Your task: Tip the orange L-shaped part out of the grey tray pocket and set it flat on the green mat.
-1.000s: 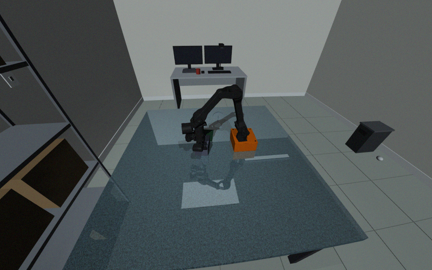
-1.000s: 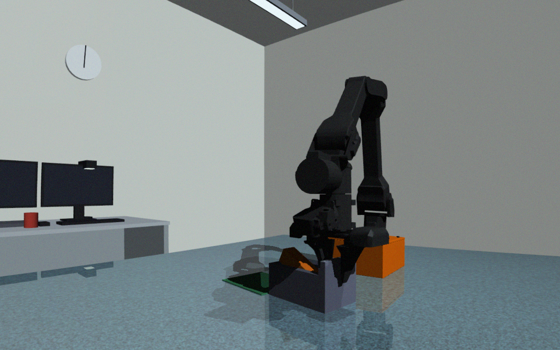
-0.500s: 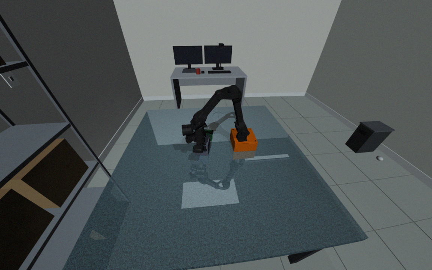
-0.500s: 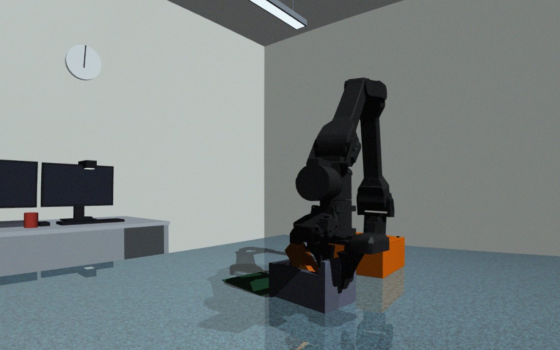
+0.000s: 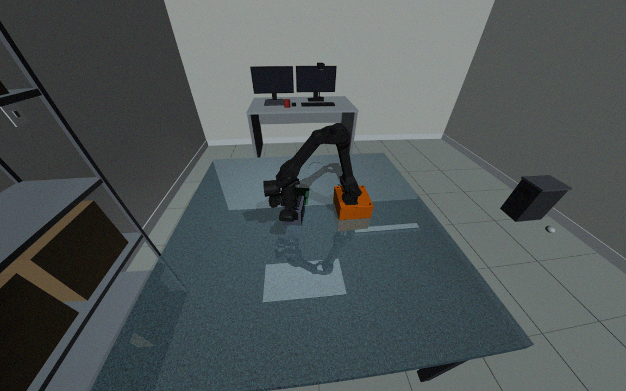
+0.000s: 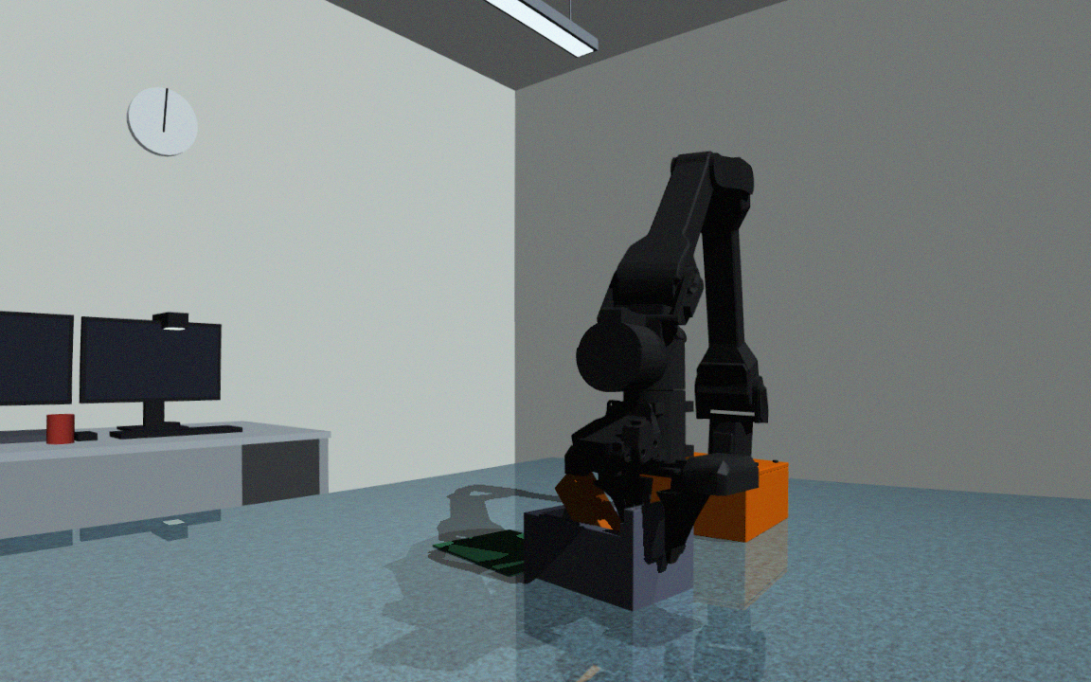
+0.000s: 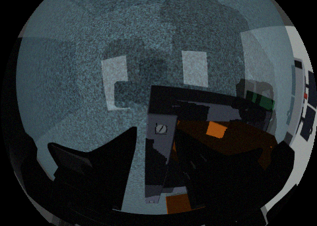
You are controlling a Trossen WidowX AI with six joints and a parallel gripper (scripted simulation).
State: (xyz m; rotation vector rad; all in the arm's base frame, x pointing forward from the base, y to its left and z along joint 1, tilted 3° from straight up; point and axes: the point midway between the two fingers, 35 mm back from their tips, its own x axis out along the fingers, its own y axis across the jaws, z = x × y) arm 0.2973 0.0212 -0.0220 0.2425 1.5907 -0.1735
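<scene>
The orange L-shaped part is 20 mm behind my gripper tip, 50 mm to the right of it and 10 mm above it. The rest, counted from my gripper tip: green mat (70 mm behind, 210 mm to the right, 50 mm below).
</scene>
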